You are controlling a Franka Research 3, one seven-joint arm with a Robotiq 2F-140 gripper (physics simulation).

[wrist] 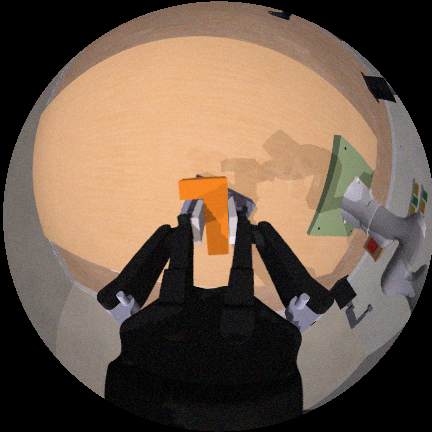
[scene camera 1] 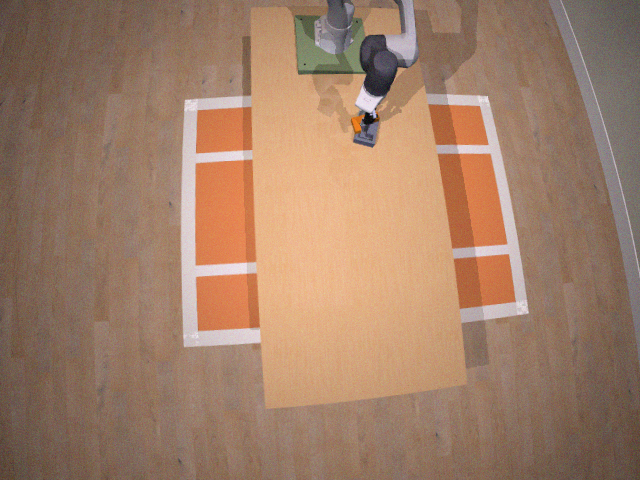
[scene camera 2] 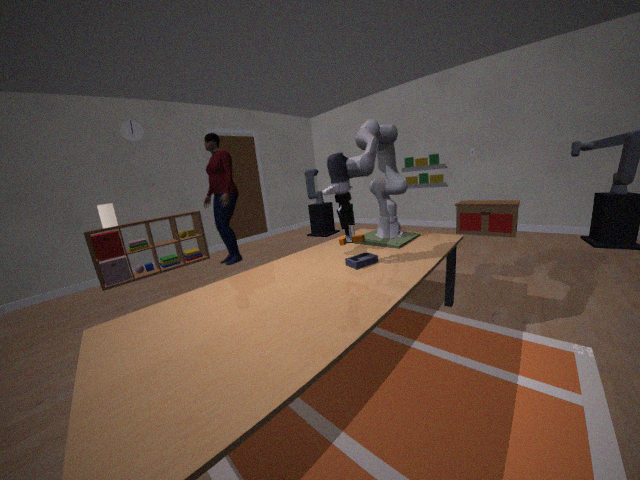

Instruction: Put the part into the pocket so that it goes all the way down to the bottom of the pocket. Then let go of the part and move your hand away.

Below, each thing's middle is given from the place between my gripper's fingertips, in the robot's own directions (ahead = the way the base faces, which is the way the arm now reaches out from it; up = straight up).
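Orange L-shaped part (wrist: 213, 189): my gripper is 10 mm below it, 10 mm short of it and 10 mm to the right of it.
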